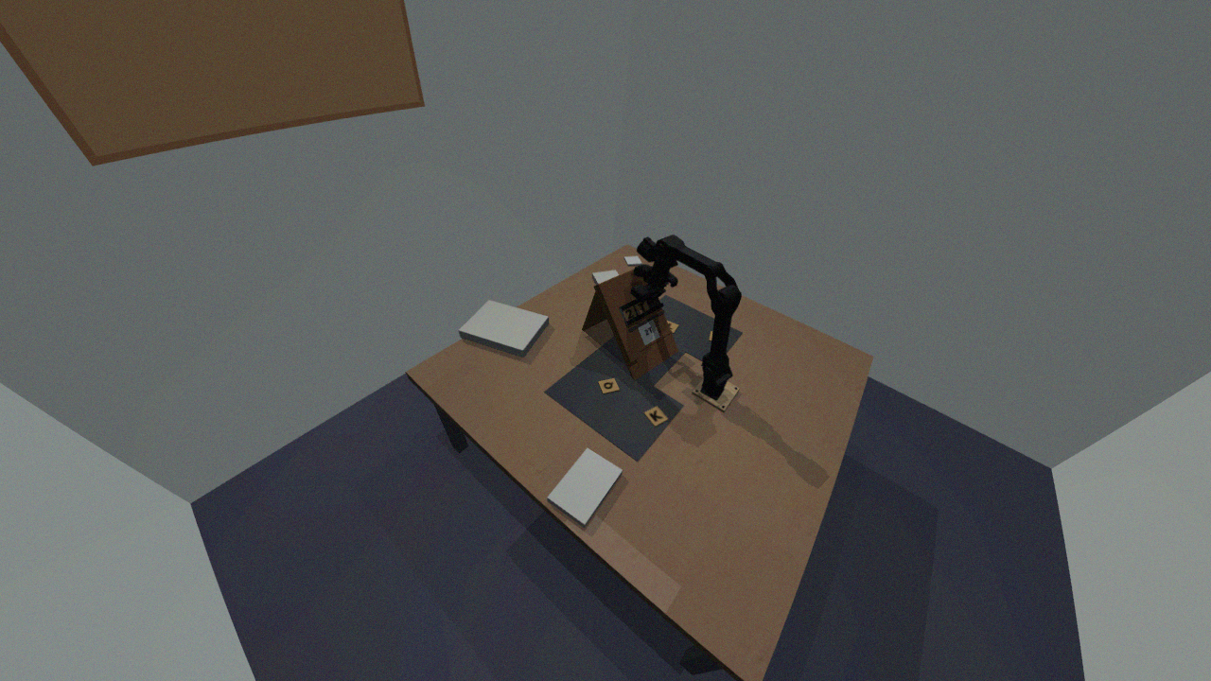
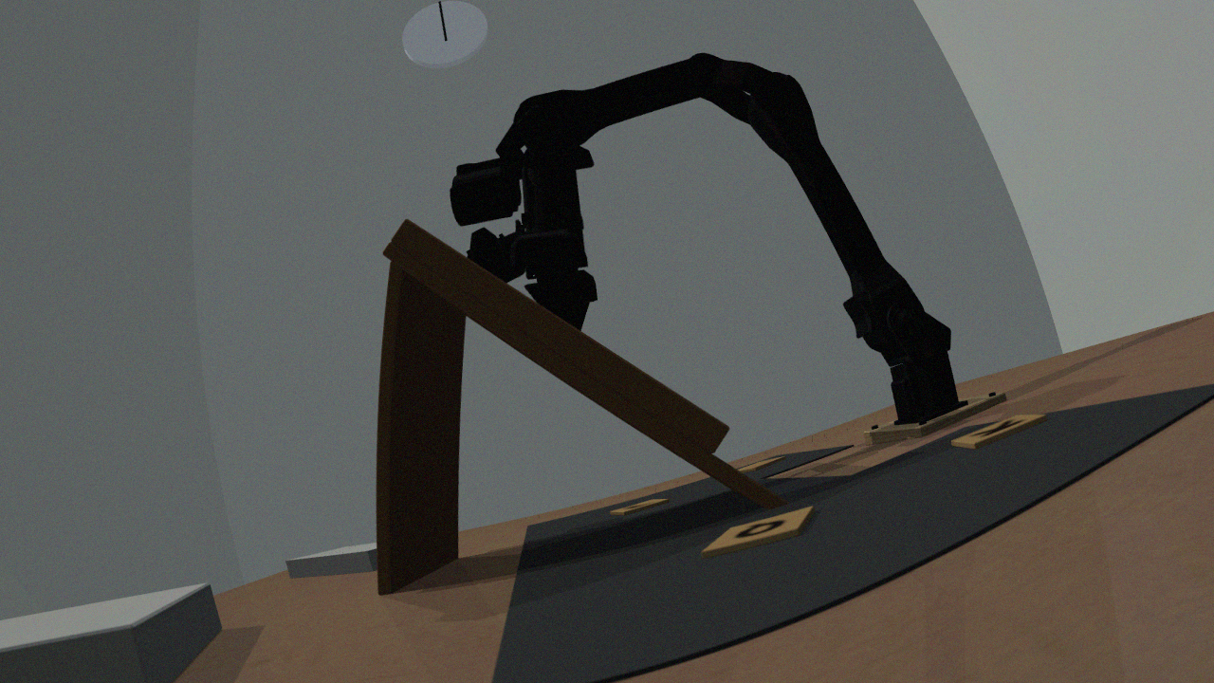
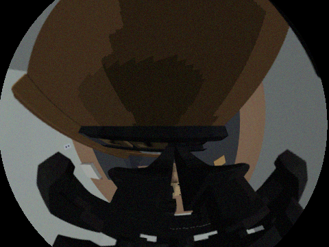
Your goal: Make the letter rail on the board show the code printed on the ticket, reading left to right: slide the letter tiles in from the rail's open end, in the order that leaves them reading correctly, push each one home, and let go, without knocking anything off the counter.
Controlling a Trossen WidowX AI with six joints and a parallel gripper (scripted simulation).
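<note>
Now: gripper tip 1 cm short of the tile marked T and 3 cm to the right of it. Also, from my gripper tip: tile marked 2 (2 cm ahead, 10 cm to the left); then white ticket (4 cm behind, 6 cm to the left, 7 cm below); then dark mat (13 cm behind, 7 cm to the left, 17 cm below).
</note>
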